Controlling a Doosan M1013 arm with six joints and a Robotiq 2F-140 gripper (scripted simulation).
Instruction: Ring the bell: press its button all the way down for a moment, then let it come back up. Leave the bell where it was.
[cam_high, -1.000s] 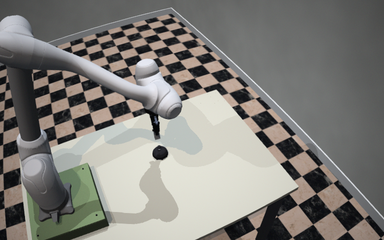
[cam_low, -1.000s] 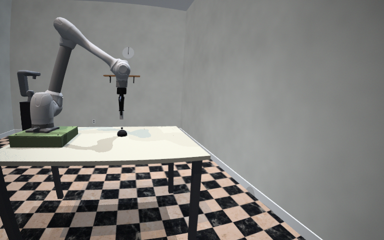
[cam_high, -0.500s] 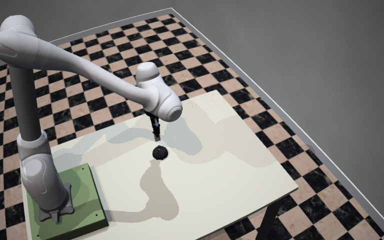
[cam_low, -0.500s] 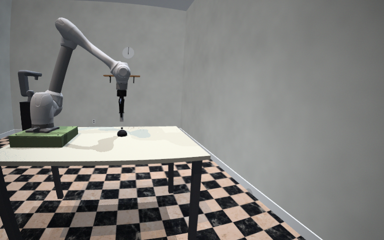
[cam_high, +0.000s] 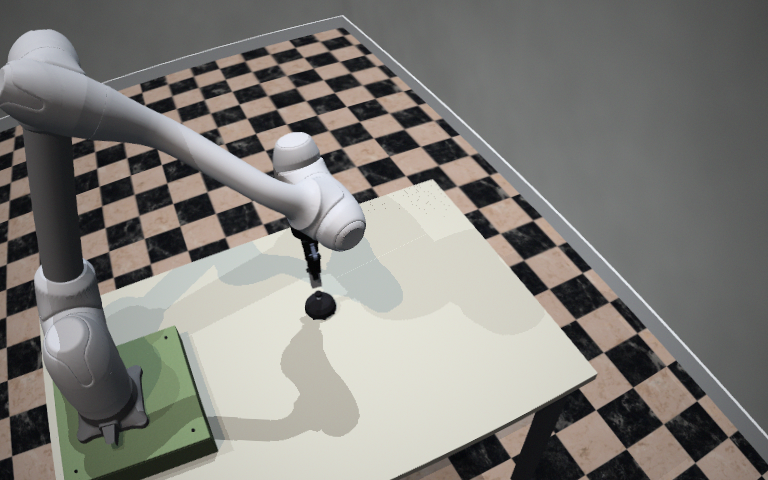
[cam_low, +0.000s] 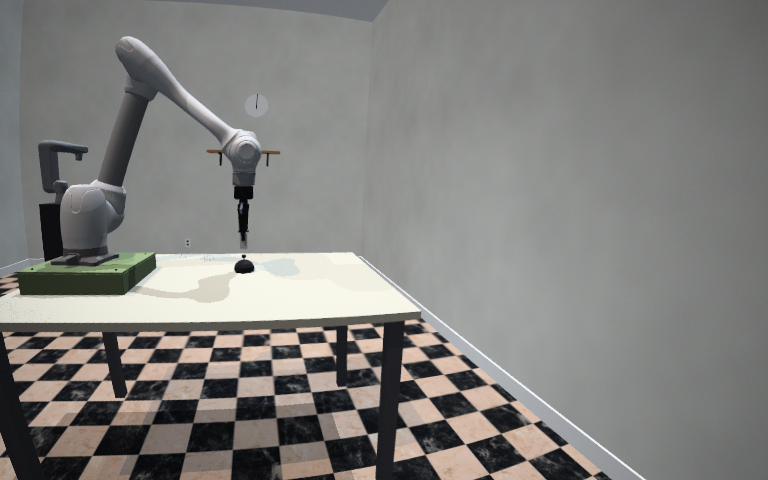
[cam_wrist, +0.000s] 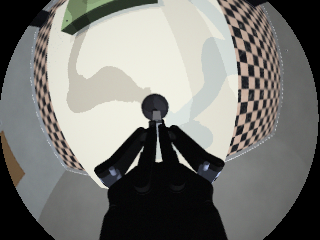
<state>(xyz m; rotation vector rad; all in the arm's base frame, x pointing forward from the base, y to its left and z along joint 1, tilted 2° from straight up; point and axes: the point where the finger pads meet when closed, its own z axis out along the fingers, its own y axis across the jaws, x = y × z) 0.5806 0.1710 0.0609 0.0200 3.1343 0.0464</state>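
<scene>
Now: the black dome bell 8 cm below my hand and 1 cm to the right of it.
</scene>
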